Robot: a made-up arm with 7 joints. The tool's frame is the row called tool.
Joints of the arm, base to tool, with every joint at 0 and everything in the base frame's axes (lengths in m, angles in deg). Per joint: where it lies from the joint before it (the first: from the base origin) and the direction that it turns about. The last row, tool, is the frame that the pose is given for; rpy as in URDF.
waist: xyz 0 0 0.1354 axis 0 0 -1
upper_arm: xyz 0 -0.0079 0.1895 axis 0 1 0
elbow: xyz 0 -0.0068 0.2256 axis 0 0 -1
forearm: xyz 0 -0.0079 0.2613 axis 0 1 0
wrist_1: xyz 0 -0.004 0.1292 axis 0 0 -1
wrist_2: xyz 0 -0.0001 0.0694 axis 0 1 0
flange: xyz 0 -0.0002 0.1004 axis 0 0 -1
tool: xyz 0 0 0 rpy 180 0 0
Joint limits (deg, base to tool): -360..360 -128.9..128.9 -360..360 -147.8..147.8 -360..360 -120.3..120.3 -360..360
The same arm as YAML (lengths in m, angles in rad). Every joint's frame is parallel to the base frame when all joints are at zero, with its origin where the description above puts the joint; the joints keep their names.
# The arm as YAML. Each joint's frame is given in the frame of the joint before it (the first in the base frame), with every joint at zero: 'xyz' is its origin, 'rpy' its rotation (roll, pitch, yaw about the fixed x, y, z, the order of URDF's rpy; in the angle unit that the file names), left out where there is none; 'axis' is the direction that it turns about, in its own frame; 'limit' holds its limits. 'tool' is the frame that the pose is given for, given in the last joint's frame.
units:
  length: m
  angle: rad
joints:
  - name: waist
    type: revolute
    origin:
      xyz: [0.0, 0.0, 0.1354]
    axis: "-z"
    limit:
      lower: -6.2832
      upper: 6.2832
  - name: upper_arm
    type: revolute
    origin:
      xyz: [0.0, -0.0079, 0.1895]
    axis: "+y"
    limit:
      lower: -2.2497
      upper: 2.2497
  - name: elbow
    type: revolute
    origin:
      xyz: [0.0, -0.0068, 0.2256]
    axis: "-z"
    limit:
      lower: -6.2832
      upper: 6.2832
  - name: forearm
    type: revolute
    origin:
      xyz: [0.0, -0.0079, 0.2613]
    axis: "+y"
    limit:
      lower: -2.5796
      upper: 2.5796
  - name: wrist_1
    type: revolute
    origin:
      xyz: [0.0, -0.004, 0.1292]
    axis: "-z"
    limit:
      lower: -6.2832
      upper: 6.2832
  - name: wrist_2
    type: revolute
    origin:
      xyz: [0.0, -0.0001, 0.0694]
    axis: "+y"
    limit:
      lower: -2.0996
      upper: 2.0996
  - name: flange
    type: revolute
    origin:
      xyz: [0.0, -0.0002, 0.1004]
    axis: "-z"
    limit:
      lower: -6.2832
      upper: 6.2832
tool:
  origin:
    xyz: [0.0, 0.0, 0.0]
    rpy: [3.1416, 0.0, 0.0]

